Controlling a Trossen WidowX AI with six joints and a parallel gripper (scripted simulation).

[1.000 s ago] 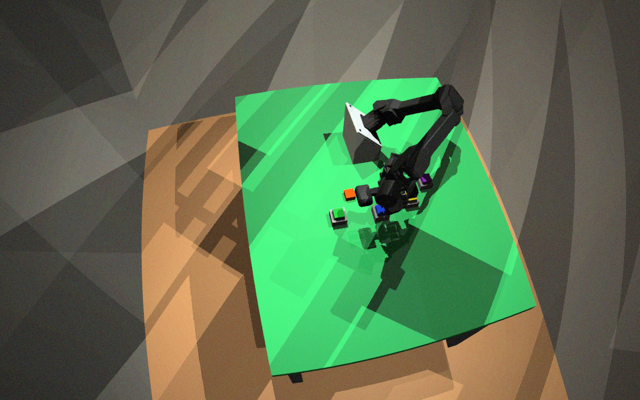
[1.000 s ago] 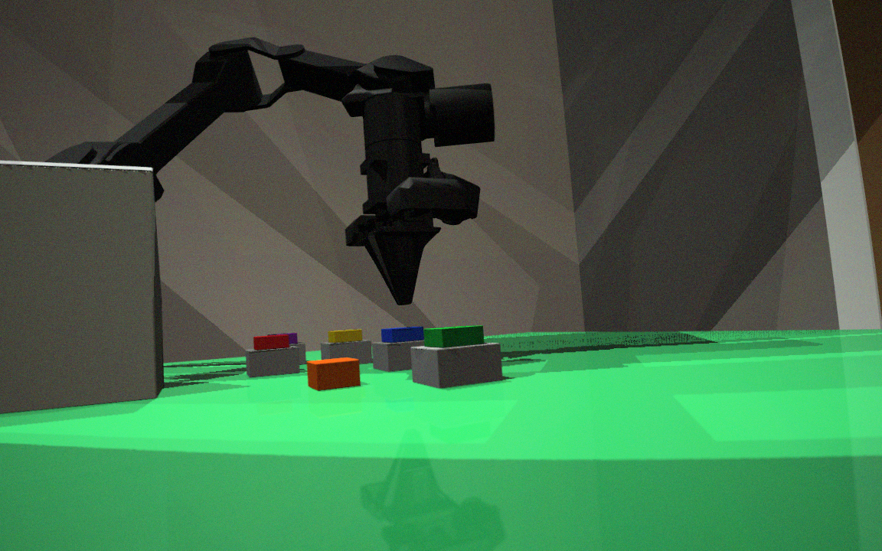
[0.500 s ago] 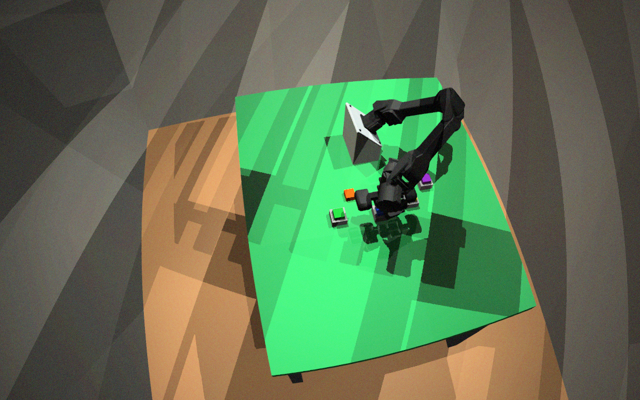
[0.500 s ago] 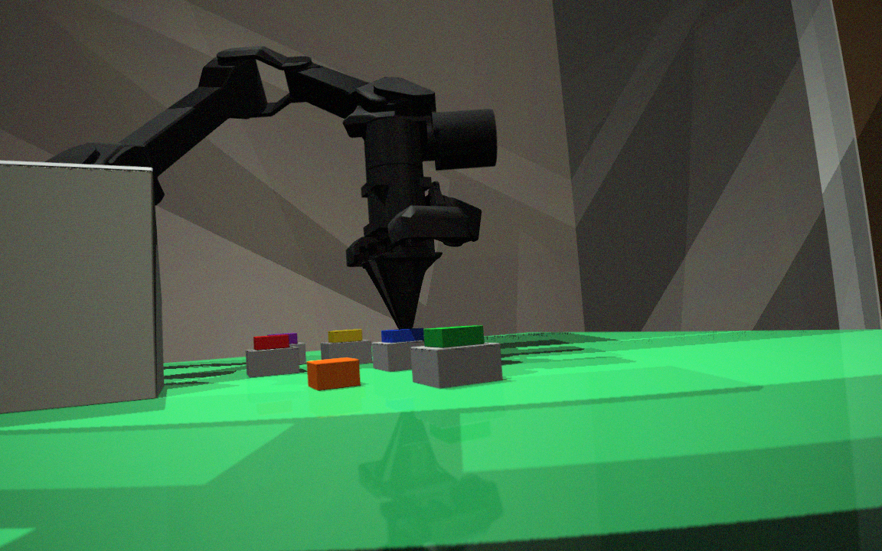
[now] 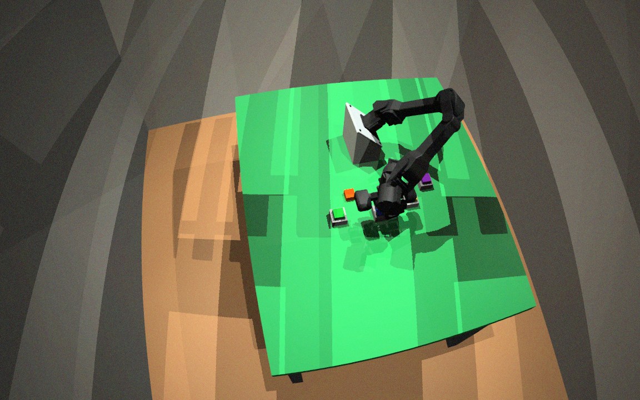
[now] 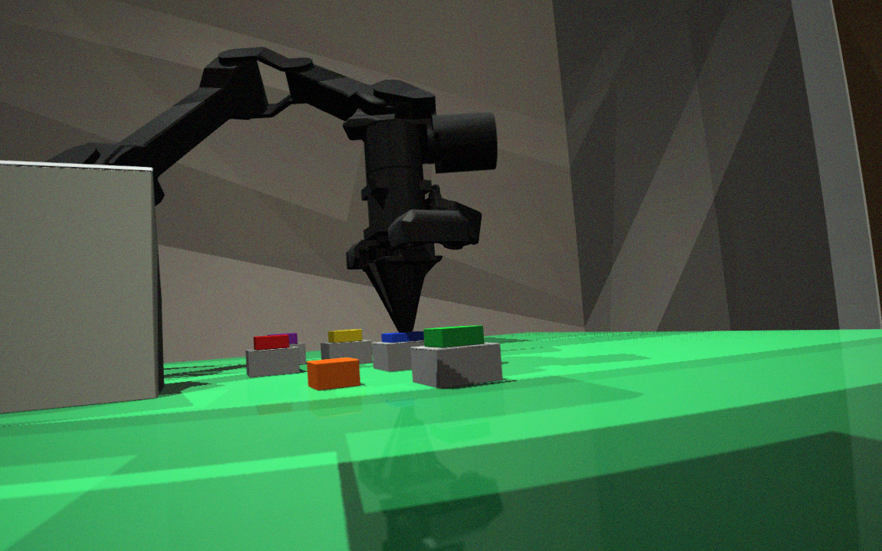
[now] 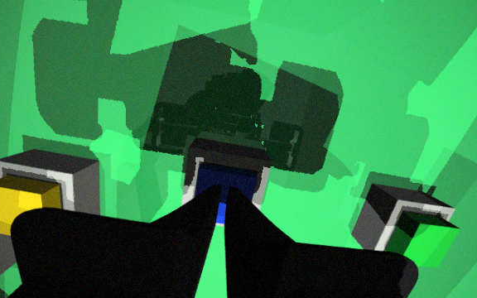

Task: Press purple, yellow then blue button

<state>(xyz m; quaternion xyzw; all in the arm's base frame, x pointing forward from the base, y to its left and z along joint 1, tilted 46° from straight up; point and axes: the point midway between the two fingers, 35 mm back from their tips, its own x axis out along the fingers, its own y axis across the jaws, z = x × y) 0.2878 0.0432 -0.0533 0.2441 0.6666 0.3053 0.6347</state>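
The blue button lies 1 cm below my gripper tip. Round my gripper tip: yellow button: 11 cm to the left, 4 cm behind; then green button: 14 cm to the right, 1 cm behind; then orange block: 9 cm to the right, 9 cm behind, 2 cm below.
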